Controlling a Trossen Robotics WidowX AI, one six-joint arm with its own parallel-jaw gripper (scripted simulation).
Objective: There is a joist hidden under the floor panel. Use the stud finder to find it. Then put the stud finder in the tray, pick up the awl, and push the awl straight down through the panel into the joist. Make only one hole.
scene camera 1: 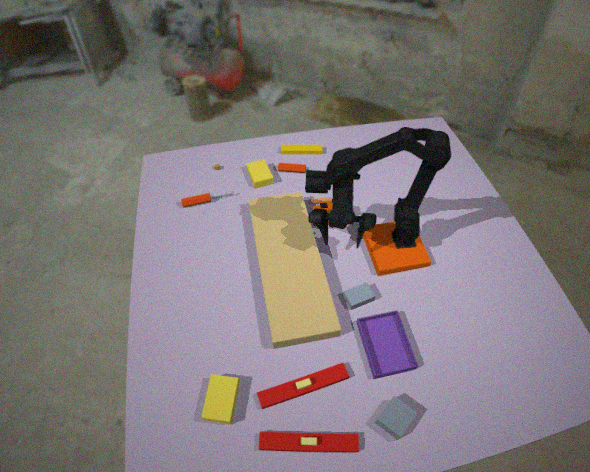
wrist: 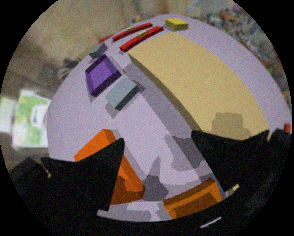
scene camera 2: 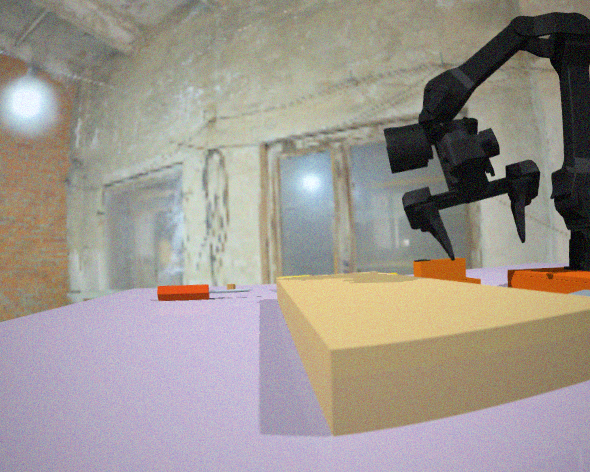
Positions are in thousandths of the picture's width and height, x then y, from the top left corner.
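Labels:
My gripper: scene camera 1 (579,522), scene camera 2 (828,531), wrist view (543,587).

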